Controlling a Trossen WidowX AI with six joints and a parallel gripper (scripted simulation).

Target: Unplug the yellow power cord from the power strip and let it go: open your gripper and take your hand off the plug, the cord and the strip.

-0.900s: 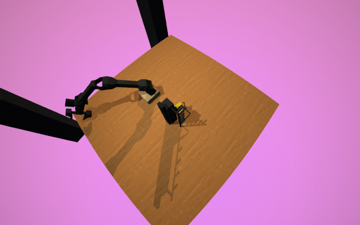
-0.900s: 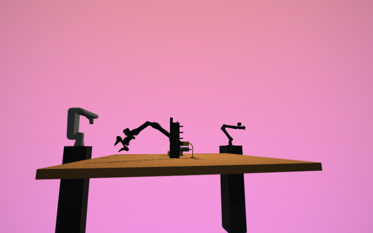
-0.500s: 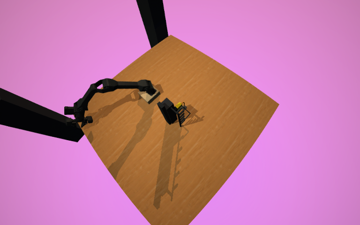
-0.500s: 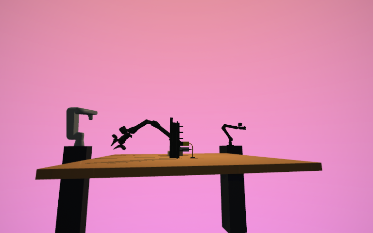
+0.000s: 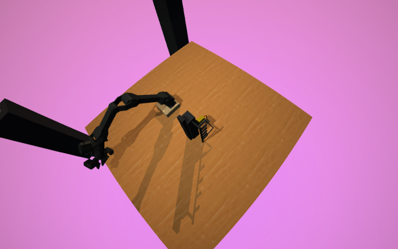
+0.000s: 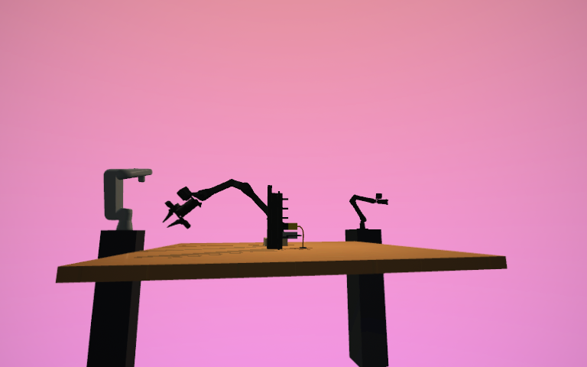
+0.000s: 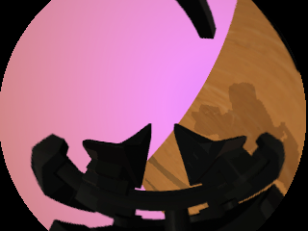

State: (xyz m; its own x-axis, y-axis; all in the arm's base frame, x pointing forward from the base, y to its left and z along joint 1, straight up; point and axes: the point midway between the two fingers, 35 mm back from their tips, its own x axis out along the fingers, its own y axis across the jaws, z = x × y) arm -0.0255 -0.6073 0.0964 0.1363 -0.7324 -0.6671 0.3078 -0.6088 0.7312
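The yellow plug is 30 cm ahead of my gripper tip and 63 cm to the left of it.
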